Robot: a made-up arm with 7 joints. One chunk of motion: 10 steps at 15 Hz.
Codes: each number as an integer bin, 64 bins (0 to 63) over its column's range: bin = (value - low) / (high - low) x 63, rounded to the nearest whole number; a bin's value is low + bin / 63 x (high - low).
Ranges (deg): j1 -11..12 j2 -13..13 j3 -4..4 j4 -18..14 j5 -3..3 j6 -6..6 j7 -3..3
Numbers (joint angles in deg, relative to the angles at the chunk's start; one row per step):
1: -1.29 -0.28 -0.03 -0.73 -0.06 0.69 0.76
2: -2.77 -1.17 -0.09 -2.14 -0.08 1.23 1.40
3: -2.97 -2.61 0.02 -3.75 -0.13 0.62 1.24
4: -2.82 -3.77 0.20 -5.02 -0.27 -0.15 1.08
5: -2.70 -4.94 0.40 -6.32 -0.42 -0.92 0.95
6: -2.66 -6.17 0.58 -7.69 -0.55 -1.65 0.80
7: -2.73 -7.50 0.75 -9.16 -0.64 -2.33 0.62
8: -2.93 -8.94 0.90 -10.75 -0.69 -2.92 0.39
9: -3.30 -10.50 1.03 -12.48 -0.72 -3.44 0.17
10: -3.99 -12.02 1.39 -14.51 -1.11 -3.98 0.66
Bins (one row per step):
1: 27 31 31 34 31 35 39
2: 23 29 31 31 31 38 46
3: 22 25 32 28 30 35 45
4: 22 22 33 26 29 31 43
5: 23 20 35 23 27 27 41
6: 23 17 36 20 26 23 40
7: 23 13 37 17 25 19 38
8: 22 10 39 14 24 16 36
9: 21 6 40 11 24 13 33
10: 19 2 42 7 20 11 38

